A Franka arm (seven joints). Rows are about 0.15 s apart.
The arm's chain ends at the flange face. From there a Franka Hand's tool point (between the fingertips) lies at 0.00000 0.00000 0.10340 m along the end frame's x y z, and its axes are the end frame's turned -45 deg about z.
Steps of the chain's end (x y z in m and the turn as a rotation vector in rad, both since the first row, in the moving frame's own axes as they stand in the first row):
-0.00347, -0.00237, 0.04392, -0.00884, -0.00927, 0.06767
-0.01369, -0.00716, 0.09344, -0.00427, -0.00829, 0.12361
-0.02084, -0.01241, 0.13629, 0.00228, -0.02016, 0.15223
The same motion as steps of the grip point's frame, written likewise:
-0.00210, -0.00421, 0.04391, 0.00030, -0.01281, 0.06767
-0.00552, -0.01509, 0.09344, 0.00284, -0.00888, 0.12361
-0.00714, -0.02524, 0.13627, 0.01587, -0.01264, 0.15223

